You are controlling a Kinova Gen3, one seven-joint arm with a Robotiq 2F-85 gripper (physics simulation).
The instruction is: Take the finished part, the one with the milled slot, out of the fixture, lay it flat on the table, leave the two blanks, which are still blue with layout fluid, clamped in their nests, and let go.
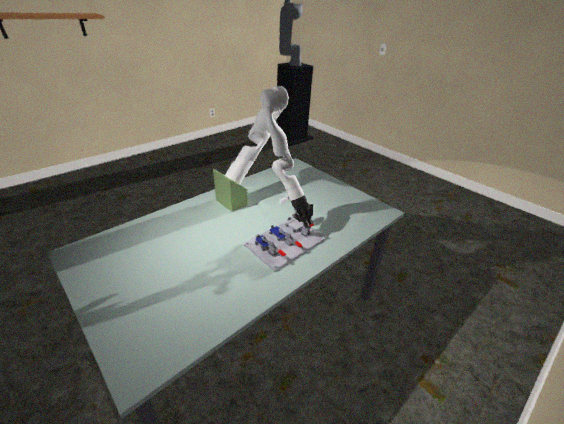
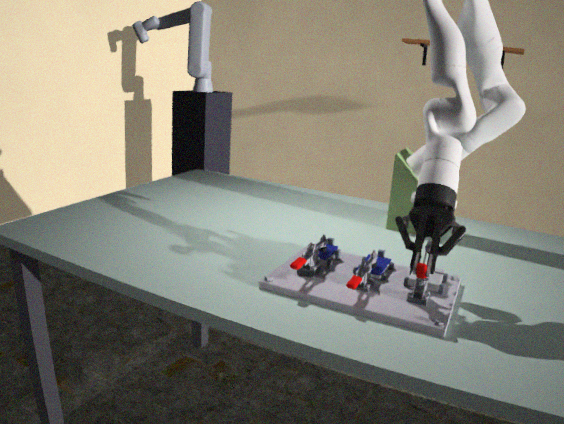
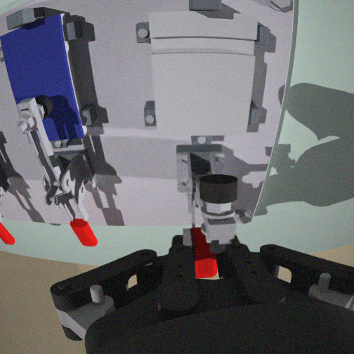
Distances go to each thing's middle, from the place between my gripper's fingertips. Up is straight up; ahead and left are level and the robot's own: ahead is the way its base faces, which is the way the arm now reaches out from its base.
Scene:
The finished part (image 3: 202,65) lies 10 cm behind my hand, 5 cm below it and 1 cm to the right of it. Round my hand: fixture plate (image 2: 386,301) (11 cm to the right, 7 cm below, 5 cm behind).

